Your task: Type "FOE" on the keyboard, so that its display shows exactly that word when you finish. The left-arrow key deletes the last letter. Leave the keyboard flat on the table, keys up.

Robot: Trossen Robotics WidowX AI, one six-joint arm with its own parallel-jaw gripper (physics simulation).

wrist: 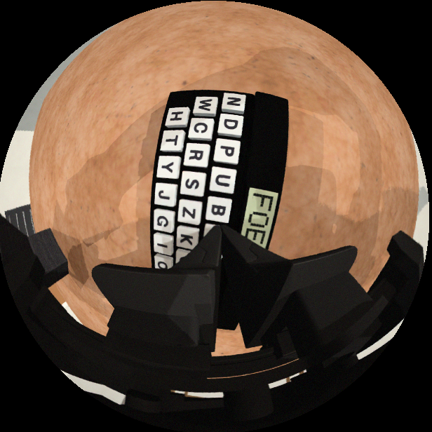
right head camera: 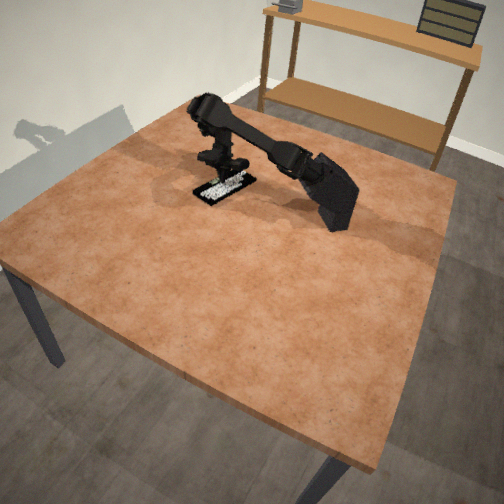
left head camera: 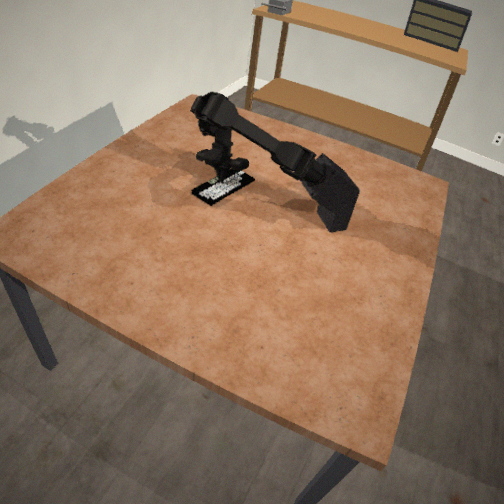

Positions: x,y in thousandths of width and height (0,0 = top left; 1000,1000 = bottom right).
Scene:
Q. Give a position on a black keyboard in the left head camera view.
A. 420,382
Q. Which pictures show my gripper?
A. The wrist view, the right head camera view and the left head camera view: all of them.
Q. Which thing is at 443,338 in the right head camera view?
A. My gripper.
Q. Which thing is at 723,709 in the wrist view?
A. My gripper.

